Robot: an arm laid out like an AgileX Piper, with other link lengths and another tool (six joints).
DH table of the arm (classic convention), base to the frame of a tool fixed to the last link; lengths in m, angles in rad. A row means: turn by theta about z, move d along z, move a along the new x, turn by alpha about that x. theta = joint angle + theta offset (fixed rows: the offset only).
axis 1: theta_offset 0, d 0.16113, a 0, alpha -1.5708
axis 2: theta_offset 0.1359, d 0, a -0.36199, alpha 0
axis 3: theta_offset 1.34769, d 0, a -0.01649, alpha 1.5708
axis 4: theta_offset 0, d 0.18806, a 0, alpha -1.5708
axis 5: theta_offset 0, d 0, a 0, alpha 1.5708
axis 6: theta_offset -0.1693, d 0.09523, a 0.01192, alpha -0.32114
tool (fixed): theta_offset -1.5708, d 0.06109, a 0, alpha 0
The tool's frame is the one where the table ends.
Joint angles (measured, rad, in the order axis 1, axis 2, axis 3, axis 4, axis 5, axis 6), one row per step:
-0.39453, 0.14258, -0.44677, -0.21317, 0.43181, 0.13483
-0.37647, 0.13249, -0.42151, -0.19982, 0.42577, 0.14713
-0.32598, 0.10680, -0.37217, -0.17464, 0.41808, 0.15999
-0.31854, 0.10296, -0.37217, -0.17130, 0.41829, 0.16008
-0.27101, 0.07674, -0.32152, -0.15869, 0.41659, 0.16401
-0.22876, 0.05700, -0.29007, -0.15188, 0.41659, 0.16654
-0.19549, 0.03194, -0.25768, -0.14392, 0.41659, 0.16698
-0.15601, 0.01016, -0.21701, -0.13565, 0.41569, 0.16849
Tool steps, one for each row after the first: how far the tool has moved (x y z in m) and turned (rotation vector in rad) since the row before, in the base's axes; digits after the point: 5 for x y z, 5 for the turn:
0.00040, 0.00081, -0.00725, 0.02548, -0.00148, 0.02375
-0.00067, 0.00123, -0.01515, 0.03884, 0.00186, 0.06014
-0.00056, 0.00023, -0.00012, 0.00192, -0.00448, 0.00856
-0.00117, 0.00002, -0.01676, 0.02155, 0.01696, 0.05178
-0.00135, -0.00038, -0.01071, 0.01155, 0.00898, 0.04421
-0.00164, -0.00007, -0.01124, 0.00936, 0.00546, 0.03571
-0.00089, -0.00044, -0.01371, 0.01234, 0.01600, 0.04191

